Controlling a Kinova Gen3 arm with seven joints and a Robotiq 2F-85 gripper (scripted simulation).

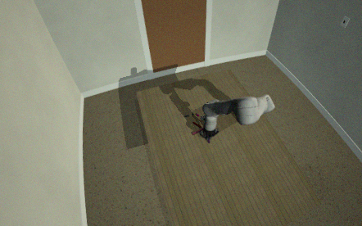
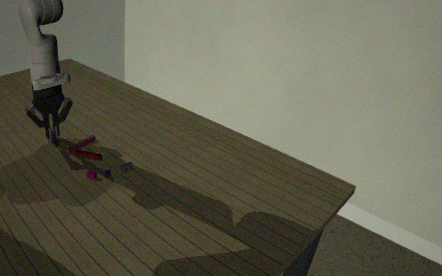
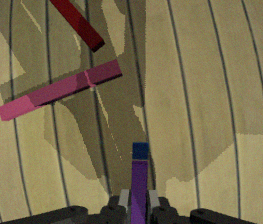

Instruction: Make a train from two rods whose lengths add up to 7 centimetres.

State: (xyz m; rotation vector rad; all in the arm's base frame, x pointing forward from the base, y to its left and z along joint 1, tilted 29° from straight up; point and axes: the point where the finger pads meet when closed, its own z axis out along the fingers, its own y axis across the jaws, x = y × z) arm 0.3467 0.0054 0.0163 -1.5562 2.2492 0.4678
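My gripper is now 10 mm above the purple rod. From my hand the other things lie so: red rod: 10 mm ahead, 140 mm to the right, 10 mm below; then pink rod: 30 mm ahead, 90 mm to the right, 10 mm below; then magenta rod: 40 mm behind, 210 mm to the right, 10 mm below.
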